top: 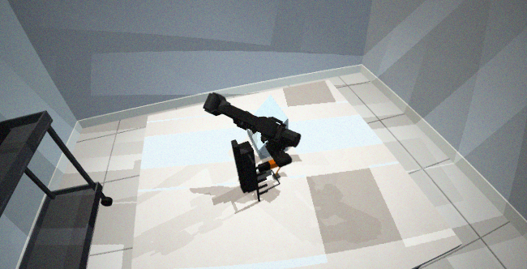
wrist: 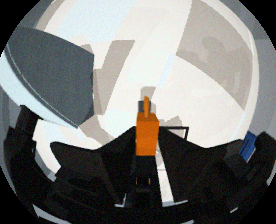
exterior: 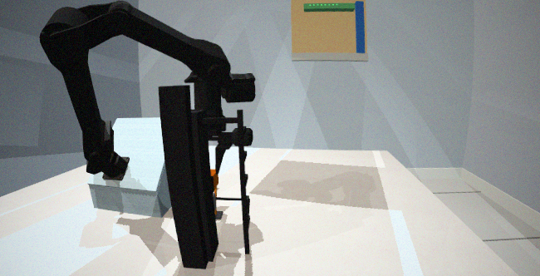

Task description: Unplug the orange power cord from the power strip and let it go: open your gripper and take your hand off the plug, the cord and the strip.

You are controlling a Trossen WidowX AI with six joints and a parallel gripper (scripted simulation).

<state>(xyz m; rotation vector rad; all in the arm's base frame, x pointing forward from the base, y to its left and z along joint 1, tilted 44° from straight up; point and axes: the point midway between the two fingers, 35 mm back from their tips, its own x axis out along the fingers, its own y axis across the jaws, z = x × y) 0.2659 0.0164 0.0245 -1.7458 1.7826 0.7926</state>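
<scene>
The orange plug lies 3 cm to the right of my gripper tip. Round my gripper tip: black power strip 1 cm ahead, 14 cm to the right, 2 cm above; thin black rack 9 cm ahead, 13 cm to the right, 2 cm above.
</scene>
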